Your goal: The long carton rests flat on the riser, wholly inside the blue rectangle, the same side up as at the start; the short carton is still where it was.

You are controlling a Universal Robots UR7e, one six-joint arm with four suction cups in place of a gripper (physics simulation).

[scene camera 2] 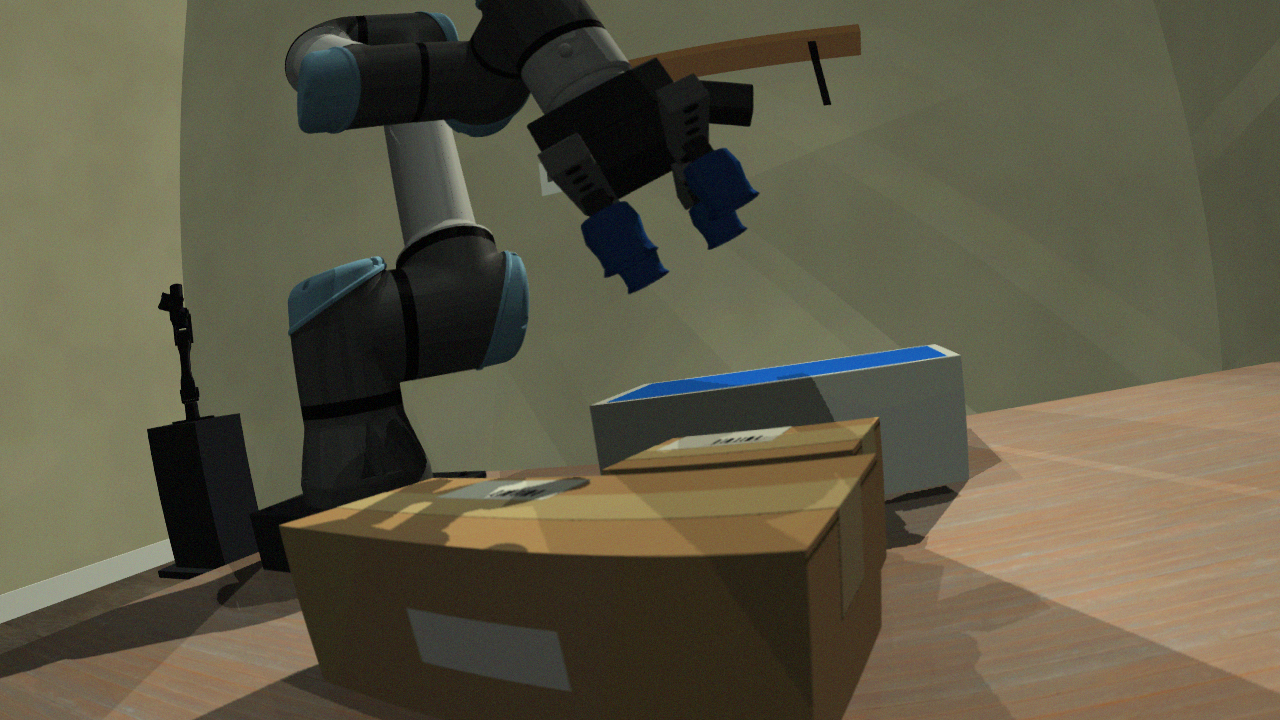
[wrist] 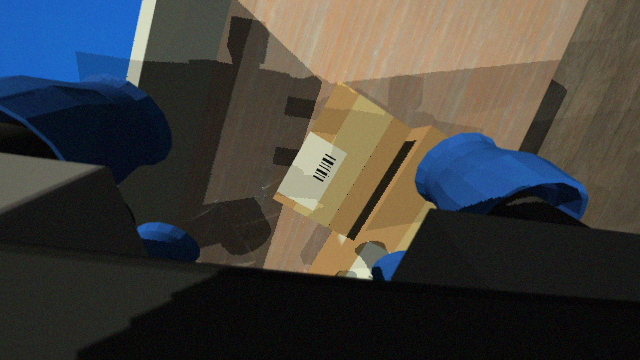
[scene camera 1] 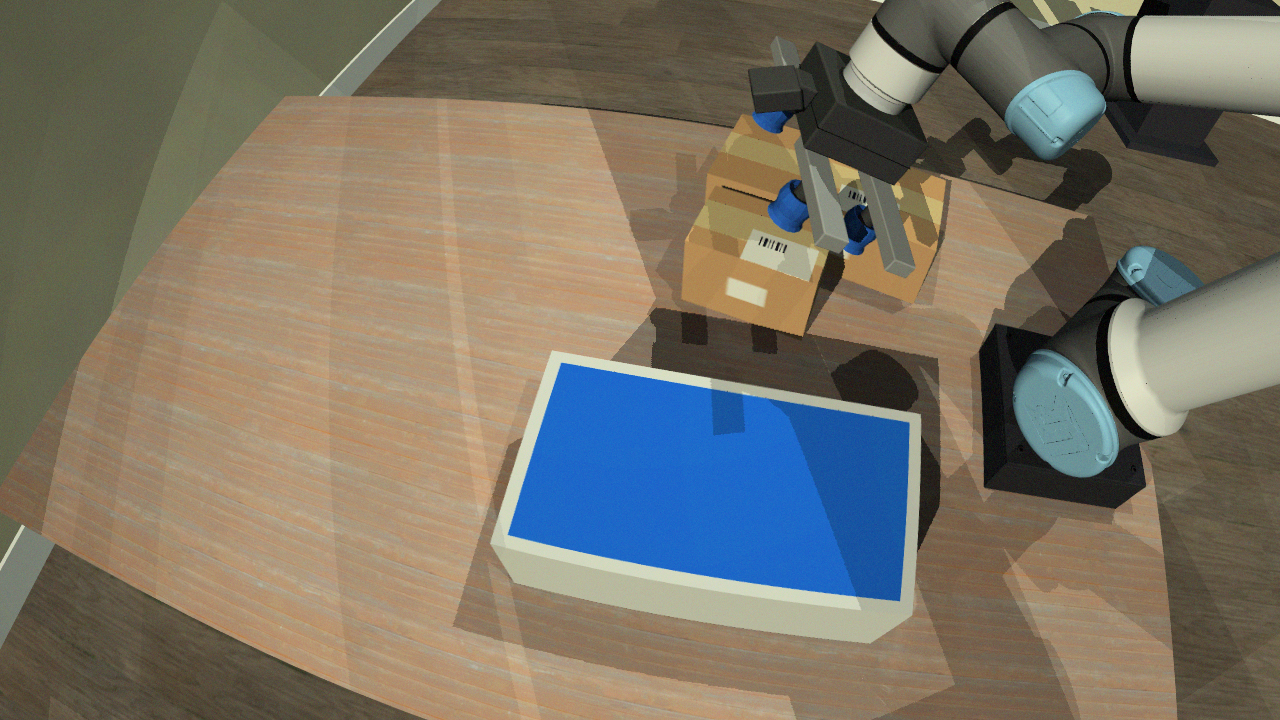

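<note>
The long carton lies flat on the table, label up, outside the blue rectangle. The short carton lies flat beside it, label up, with a narrow dark gap between them. The blue rectangle covers the top of the pale riser. My gripper is open, tilted, its blue suction cups in the air above the cartons, apart from them and holding no carton. In the wrist view the gripper body hides part of the long carton.
The arm's black base stands at the table's right side in scene camera 1. The wooden table carries the cartons and riser. A black pedestal with a small dark upright device stands behind at left in scene camera 2.
</note>
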